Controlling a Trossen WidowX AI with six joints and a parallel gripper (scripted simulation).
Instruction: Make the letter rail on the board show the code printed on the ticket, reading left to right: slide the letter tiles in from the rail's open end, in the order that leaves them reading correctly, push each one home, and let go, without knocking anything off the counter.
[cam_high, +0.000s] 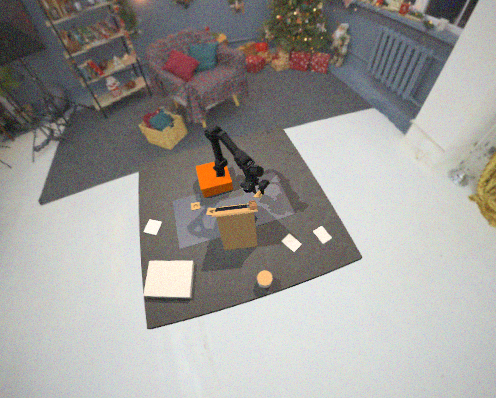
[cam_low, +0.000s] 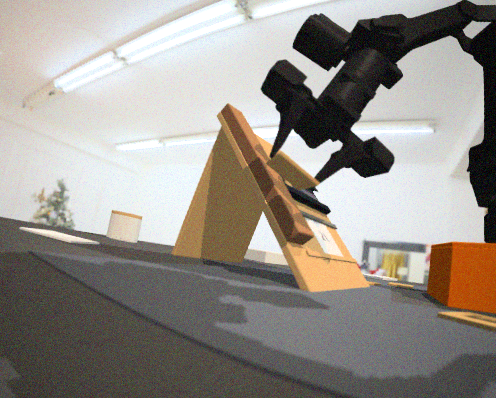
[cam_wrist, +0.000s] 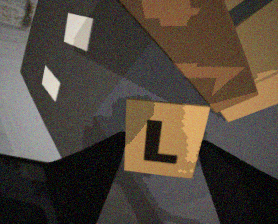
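Right now my gripper tip is 2 cm short of the white ticket, 18 cm to the left of it and 5 cm above it. From my gripper tip the other things lie so: small cylinder (50 cm ahead, 7 cm to the right, 10 cm below).
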